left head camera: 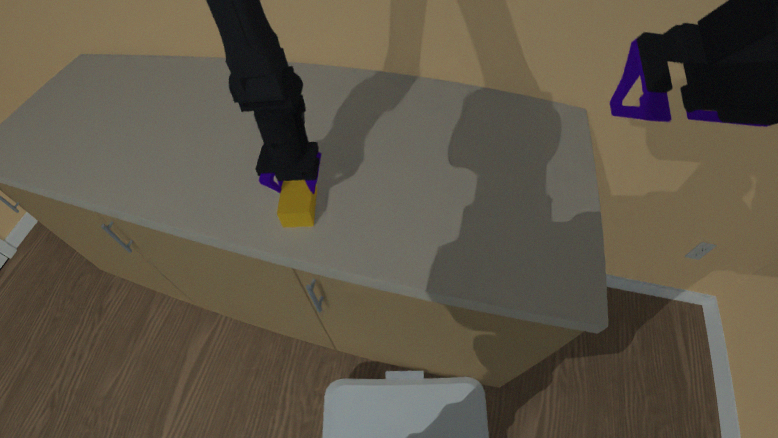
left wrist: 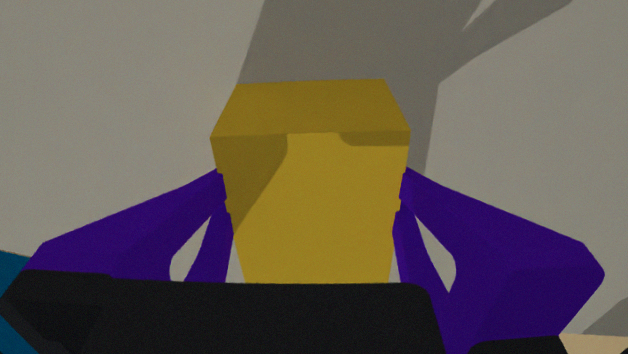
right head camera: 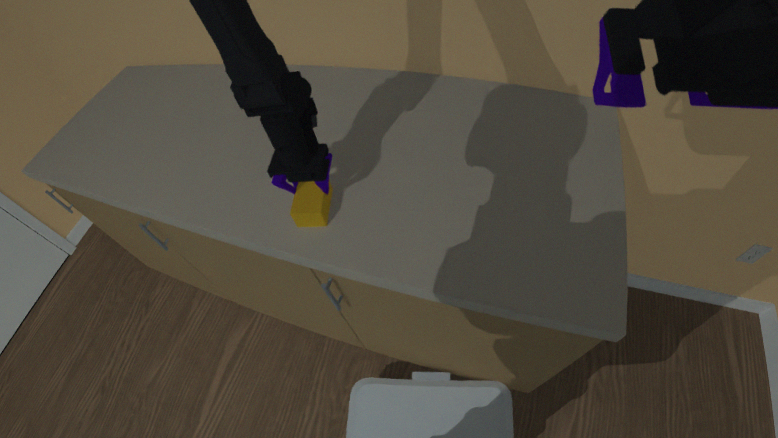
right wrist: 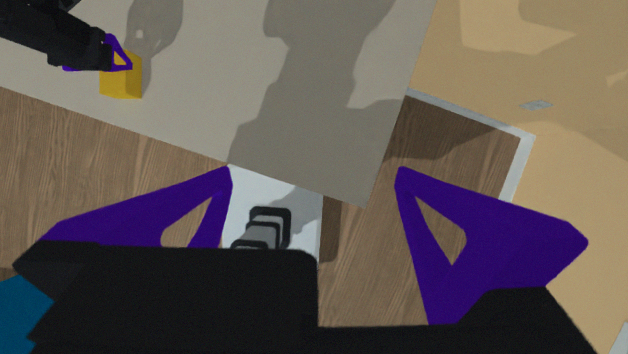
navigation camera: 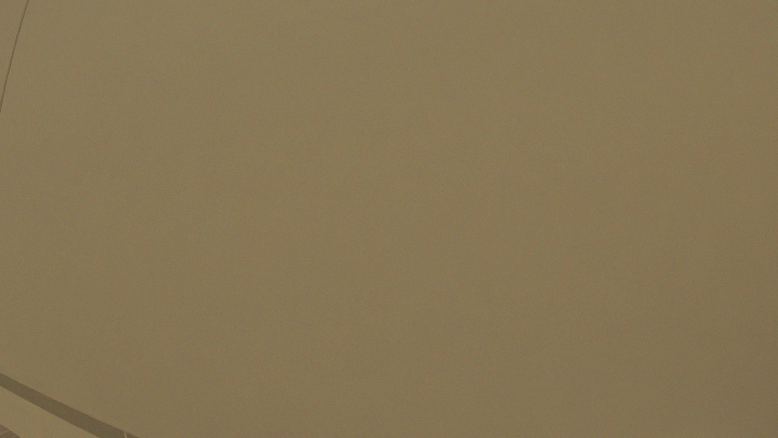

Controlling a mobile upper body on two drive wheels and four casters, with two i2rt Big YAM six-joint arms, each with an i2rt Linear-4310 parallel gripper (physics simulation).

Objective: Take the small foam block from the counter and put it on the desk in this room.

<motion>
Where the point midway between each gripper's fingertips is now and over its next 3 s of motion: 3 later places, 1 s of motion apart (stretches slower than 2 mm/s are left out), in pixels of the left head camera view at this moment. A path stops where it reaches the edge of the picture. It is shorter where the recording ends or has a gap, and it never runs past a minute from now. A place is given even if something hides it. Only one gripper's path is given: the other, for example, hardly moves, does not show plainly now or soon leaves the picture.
My left gripper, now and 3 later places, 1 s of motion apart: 298, 191; 280, 119; 251, 236; 228, 300
</motion>
